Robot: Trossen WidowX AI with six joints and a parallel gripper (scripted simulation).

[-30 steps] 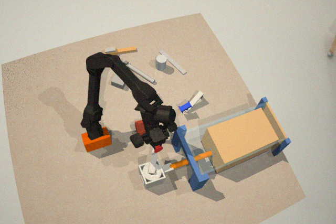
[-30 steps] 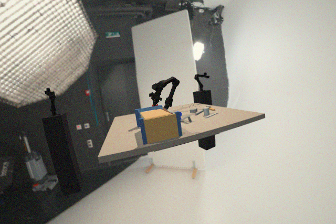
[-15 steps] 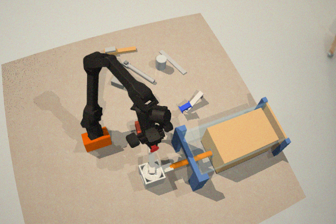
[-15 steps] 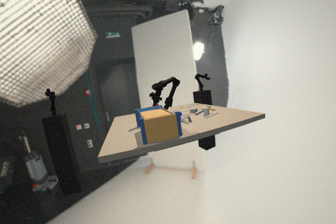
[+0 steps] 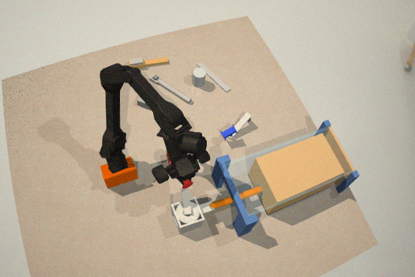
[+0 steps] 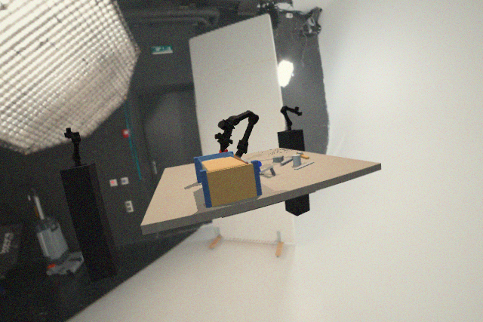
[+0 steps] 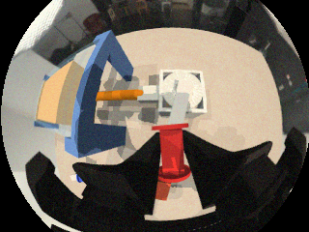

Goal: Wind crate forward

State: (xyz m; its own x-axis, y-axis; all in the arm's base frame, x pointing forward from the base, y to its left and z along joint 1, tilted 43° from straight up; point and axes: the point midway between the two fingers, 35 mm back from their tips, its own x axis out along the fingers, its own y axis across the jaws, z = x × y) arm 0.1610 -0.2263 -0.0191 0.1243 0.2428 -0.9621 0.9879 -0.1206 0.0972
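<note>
My gripper tip is 40 mm above the red-knobbed winch handle, 20 mm to the left of it and 10 mm past it. The rest, counted from my gripper tip: hand winch: 120 mm below, 80 mm to the right, 50 mm behind; blue steel frame: 120 mm ahead, 100 mm to the right, 40 mm below; red knob: 20 mm to the left, 20 mm below.
</note>
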